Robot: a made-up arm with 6 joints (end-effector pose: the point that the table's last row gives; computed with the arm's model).
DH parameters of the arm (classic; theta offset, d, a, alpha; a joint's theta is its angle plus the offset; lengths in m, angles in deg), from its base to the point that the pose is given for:
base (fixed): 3.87 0 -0.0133 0
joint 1: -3.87 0.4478 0.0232 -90
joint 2: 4.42 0 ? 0
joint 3: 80.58 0.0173 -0.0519 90
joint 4: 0 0.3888 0.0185 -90
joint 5: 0 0.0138 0.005 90
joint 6: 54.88 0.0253 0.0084 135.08
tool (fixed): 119.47 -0.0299 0 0
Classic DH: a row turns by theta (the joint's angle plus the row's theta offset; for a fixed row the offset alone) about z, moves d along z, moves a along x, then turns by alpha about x.
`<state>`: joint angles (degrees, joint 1 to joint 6).
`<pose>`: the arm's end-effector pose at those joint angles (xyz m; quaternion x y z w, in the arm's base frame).
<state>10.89 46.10 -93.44 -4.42 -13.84 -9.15</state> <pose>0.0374 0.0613 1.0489 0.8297 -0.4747 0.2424 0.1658</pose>
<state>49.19 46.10 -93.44 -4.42 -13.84 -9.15</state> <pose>-0.0120 0.0794 1.0489 0.9395 -0.1763 0.2833 0.0771</pose>
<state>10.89 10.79 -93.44 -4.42 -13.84 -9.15</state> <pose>-0.3107 -0.0057 0.9605 -0.7279 0.5156 -0.4509 0.0310</pose>
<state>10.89 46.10 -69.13 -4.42 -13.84 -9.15</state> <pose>0.1675 0.0863 0.9222 0.8546 -0.4202 0.0843 0.2932</pose>
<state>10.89 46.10 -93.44 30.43 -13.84 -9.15</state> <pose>0.0220 0.0555 1.0615 -0.9423 0.2941 -0.1566 0.0320</pose>
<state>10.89 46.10 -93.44 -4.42 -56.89 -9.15</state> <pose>0.0035 0.0568 1.0471 -0.6998 0.4990 -0.5075 0.0616</pose>
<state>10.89 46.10 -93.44 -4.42 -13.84 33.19</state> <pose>0.0284 0.0486 1.0541 -0.9623 0.1975 -0.1849 0.0272</pose>
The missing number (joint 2, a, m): -0.2984
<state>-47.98 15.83 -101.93 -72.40 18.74 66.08</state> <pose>-0.2125 0.2265 0.9887 0.4610 -0.8459 0.2624 0.0547</pose>
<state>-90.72 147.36 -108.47 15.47 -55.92 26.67</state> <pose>0.0124 -0.6695 0.4356 -0.4054 0.8882 0.1455 0.1597</pose>
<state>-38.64 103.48 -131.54 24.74 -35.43 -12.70</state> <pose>0.3500 -0.2342 1.0276 0.6447 -0.7495 0.1430 0.0460</pose>
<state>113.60 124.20 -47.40 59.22 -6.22 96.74</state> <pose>-0.1870 0.3521 0.2848 0.3595 0.0557 -0.9257 0.1038</pose>
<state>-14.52 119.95 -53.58 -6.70 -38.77 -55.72</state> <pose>0.4270 -0.0614 0.3364 0.4833 -0.3242 -0.2520 0.7731</pose>
